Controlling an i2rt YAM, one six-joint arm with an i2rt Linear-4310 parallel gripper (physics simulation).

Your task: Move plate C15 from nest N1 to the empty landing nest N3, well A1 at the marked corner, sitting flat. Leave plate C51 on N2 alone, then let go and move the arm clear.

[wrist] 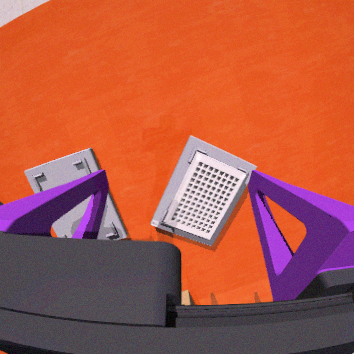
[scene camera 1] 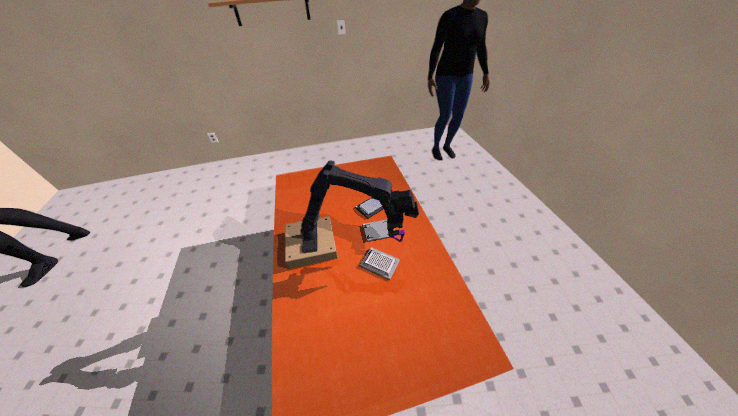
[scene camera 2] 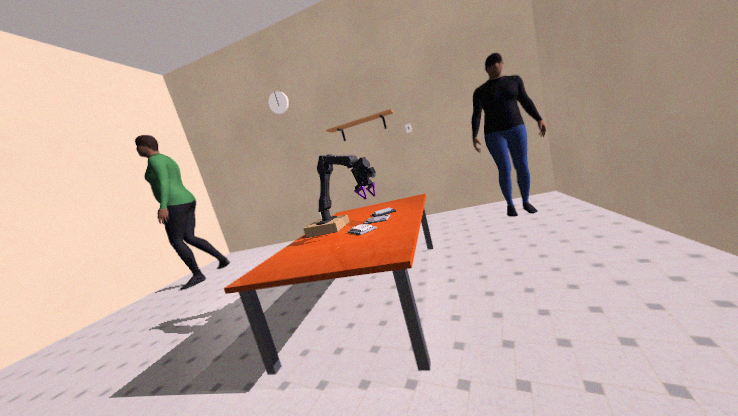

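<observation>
A white plate with a grid of wells sits in a grey nest at the near end of the row. The middle grey nest is empty, with raised corner clips. A blue-grey plate sits on the far nest. No plate or nest labels are legible. My gripper is open and empty, high above the nests. In the wrist view, its left finger overlaps the empty nest and its right fingertip meets the right edge of the white plate's nest.
The arm stands on a wooden base block on the orange table, beside the row of nests. A person in black stands beyond the table, and a person in green is at the left.
</observation>
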